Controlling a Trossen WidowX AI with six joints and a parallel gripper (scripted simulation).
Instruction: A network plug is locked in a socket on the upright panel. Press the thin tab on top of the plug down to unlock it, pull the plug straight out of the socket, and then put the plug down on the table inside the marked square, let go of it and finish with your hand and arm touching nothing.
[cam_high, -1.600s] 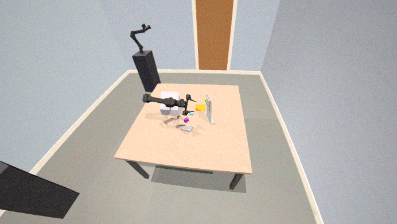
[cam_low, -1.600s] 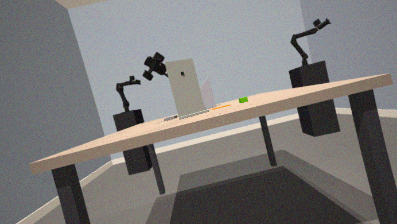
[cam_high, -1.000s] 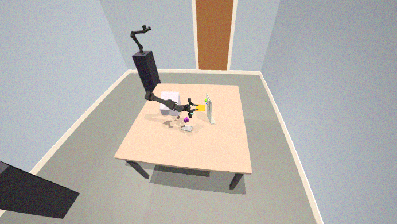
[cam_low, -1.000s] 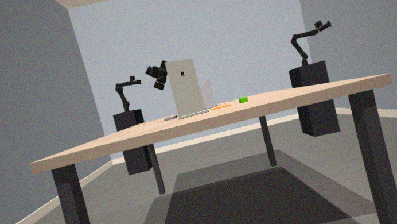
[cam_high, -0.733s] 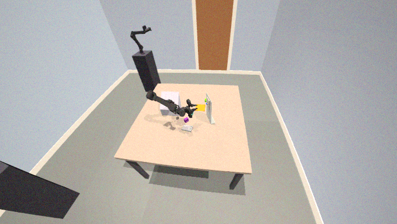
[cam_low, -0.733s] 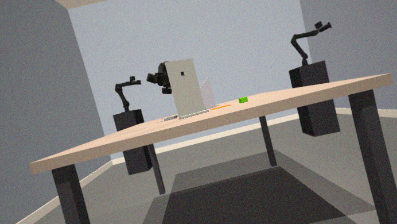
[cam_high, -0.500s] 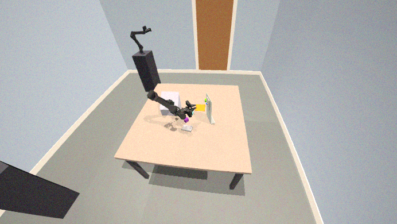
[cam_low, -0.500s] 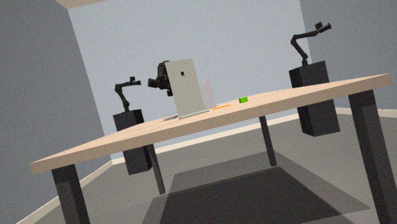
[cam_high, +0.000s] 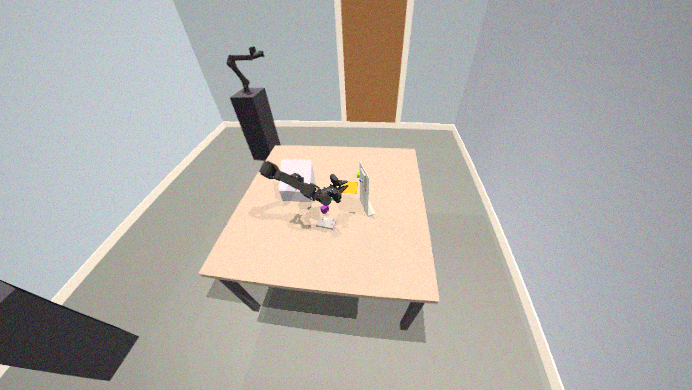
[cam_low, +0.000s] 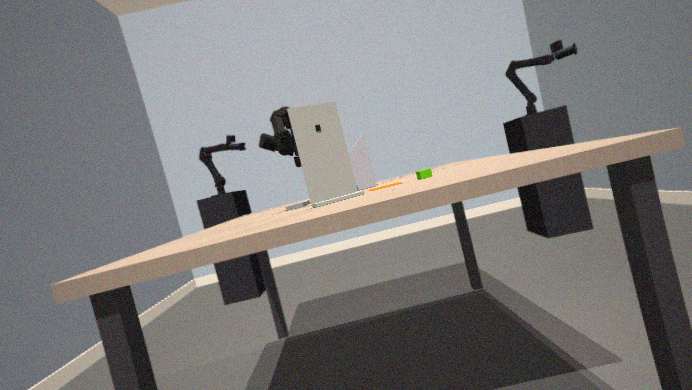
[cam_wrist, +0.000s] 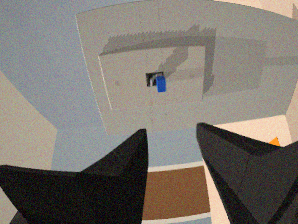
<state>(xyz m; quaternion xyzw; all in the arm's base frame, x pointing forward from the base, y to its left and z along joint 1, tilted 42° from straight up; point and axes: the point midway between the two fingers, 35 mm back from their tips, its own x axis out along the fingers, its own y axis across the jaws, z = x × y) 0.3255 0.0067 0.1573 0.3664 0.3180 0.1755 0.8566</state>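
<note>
Right now the network plug is 80 mm ahead of my gripper tip and 40 mm to the left of it. The rest, counted from my gripper tip: cyan block (230 mm below, 130 mm behind, 90 mm to the left); upright white panel (90 mm below, 90 mm ahead, 50 mm to the left); purple block (220 mm below, 160 mm behind, 30 mm to the right).
</note>
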